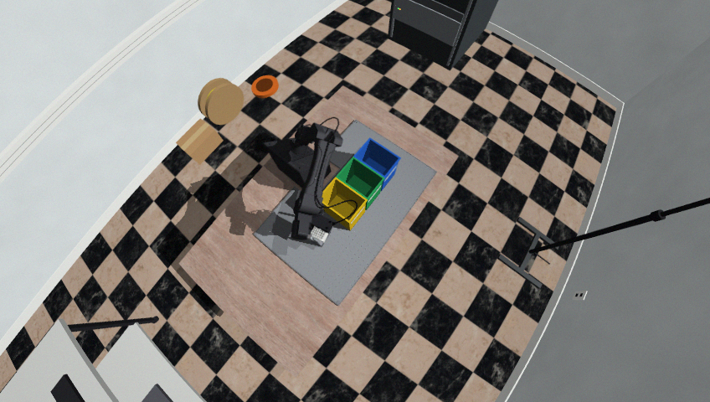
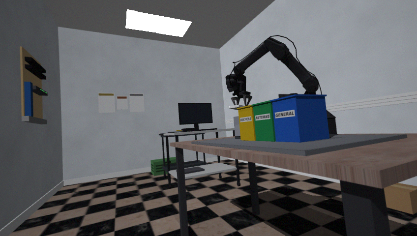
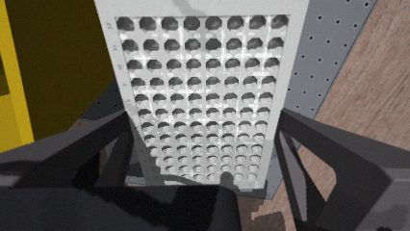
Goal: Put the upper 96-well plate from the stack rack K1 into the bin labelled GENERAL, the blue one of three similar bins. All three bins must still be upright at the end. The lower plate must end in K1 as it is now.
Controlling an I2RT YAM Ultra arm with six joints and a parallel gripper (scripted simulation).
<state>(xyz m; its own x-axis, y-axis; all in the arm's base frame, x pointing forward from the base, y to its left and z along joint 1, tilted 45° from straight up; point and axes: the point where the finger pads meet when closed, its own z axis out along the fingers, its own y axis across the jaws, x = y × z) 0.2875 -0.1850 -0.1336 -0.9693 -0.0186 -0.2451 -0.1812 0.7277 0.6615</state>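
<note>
My hand is 30 mm short of the blue general bin, 430 mm to the right of it and 110 mm above it. From my hand the other things lie so: 96-well plate (10 mm below); then green returns bin (20 mm ahead, 300 mm to the left, 110 mm below); then yellow recycle bin (20 mm ahead, 170 mm to the left, 110 mm below).
</note>
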